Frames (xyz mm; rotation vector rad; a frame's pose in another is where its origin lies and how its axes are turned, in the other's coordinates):
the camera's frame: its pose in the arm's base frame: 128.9 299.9 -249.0 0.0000 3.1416 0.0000
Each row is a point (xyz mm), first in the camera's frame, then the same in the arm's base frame.
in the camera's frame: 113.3 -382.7 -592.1
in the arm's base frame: 15.6 -82.8 343.1
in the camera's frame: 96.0 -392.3 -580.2
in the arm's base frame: 32.9 -92.4 331.2
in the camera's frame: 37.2 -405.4 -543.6
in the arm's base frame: 91.7 -105.5 294.6
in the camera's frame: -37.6 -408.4 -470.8
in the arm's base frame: 166.5 -108.5 221.8
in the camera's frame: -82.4 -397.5 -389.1
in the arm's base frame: 211.3 -97.6 140.1
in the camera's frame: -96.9 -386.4 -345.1
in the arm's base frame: 225.8 -86.5 96.1
